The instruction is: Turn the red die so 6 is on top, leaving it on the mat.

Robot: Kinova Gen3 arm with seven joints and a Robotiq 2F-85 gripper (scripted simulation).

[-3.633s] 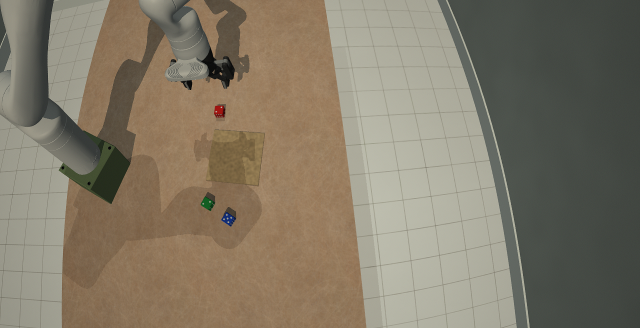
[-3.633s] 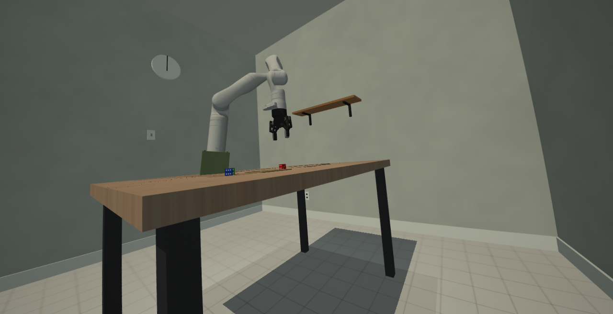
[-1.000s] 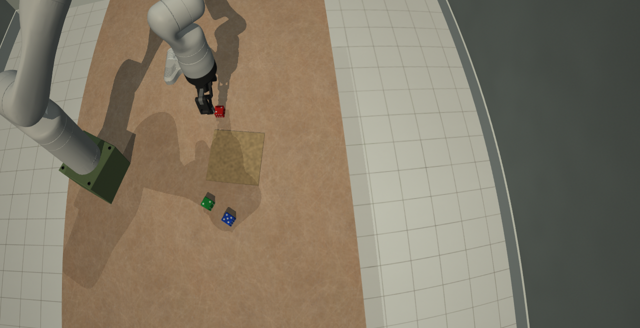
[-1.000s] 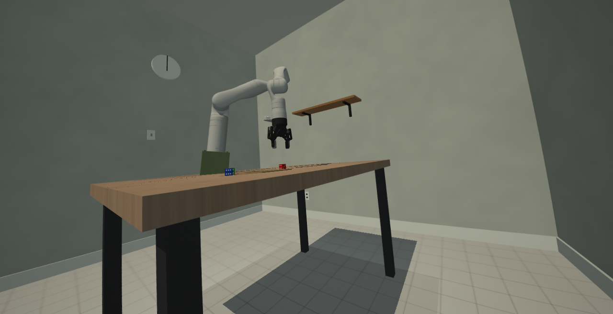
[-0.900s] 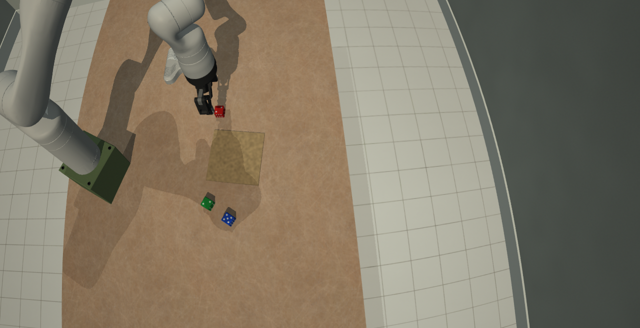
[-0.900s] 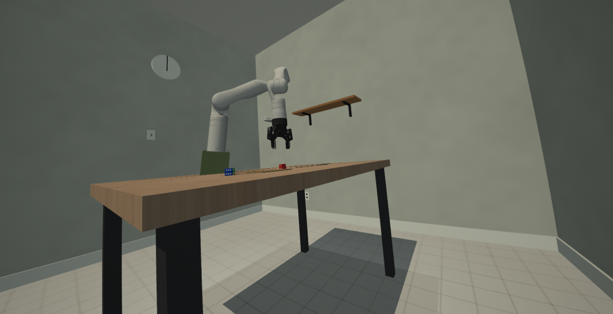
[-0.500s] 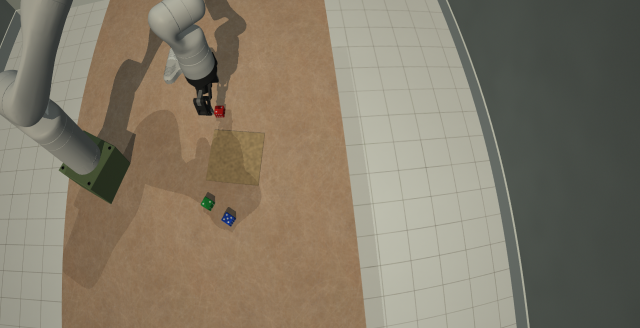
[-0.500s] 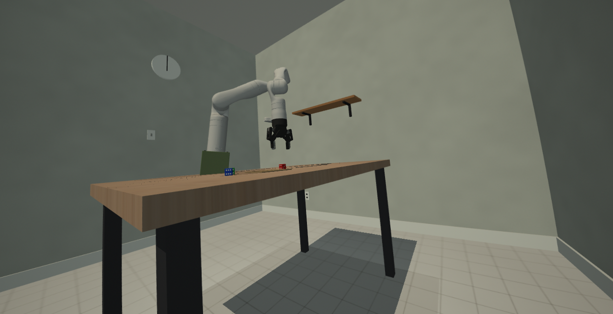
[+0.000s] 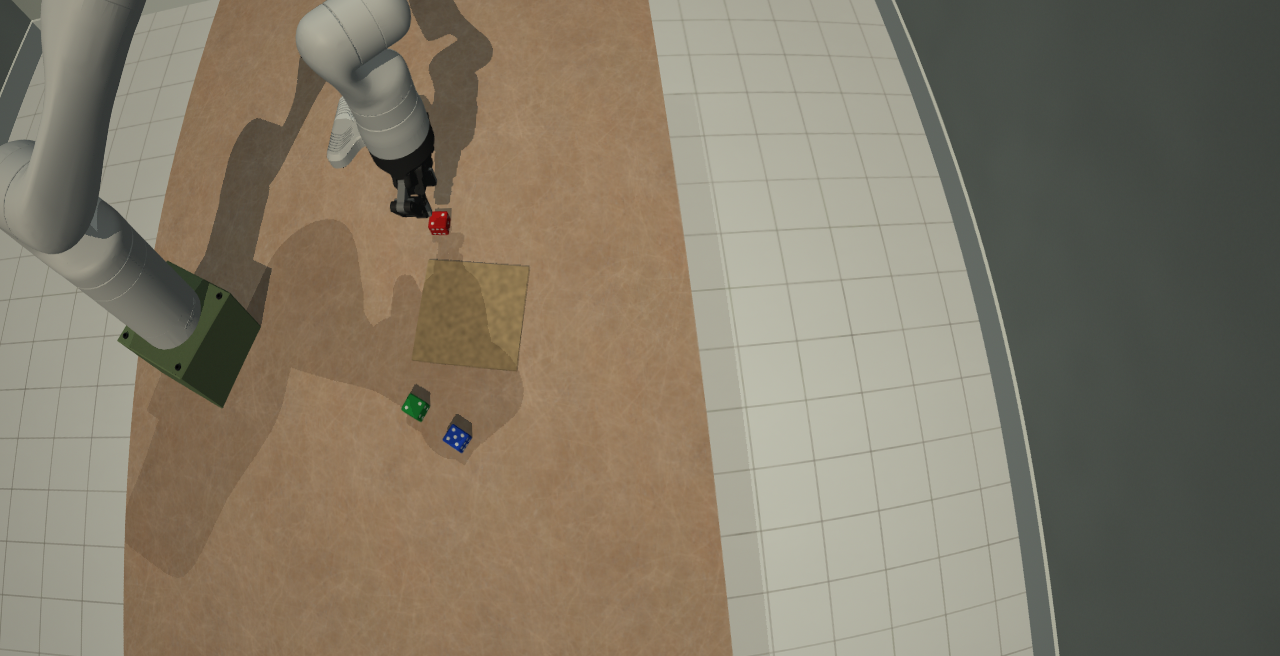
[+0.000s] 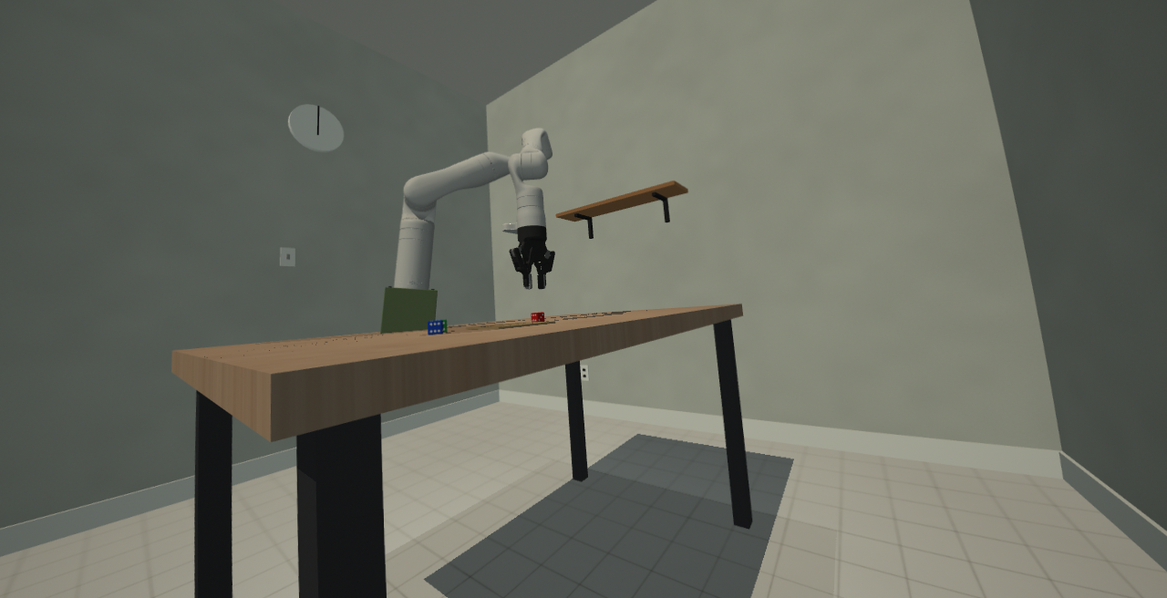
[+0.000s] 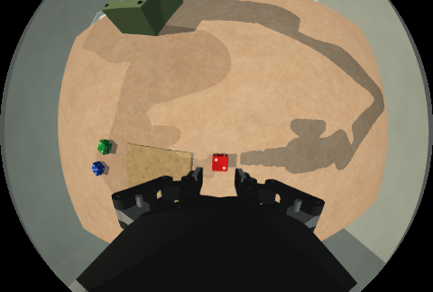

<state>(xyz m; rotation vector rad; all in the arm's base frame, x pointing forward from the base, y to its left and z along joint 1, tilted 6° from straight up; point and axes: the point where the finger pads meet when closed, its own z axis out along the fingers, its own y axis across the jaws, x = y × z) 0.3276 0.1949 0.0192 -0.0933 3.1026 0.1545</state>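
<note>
My hand is 9 cm above the red die. Round my hand: green die 25 cm to the right, 9 cm below, 1 cm ahead; tan mat 12 cm to the right, 10 cm below, 6 cm ahead; blue die 28 cm to the right, 9 cm below, 7 cm ahead.
</note>
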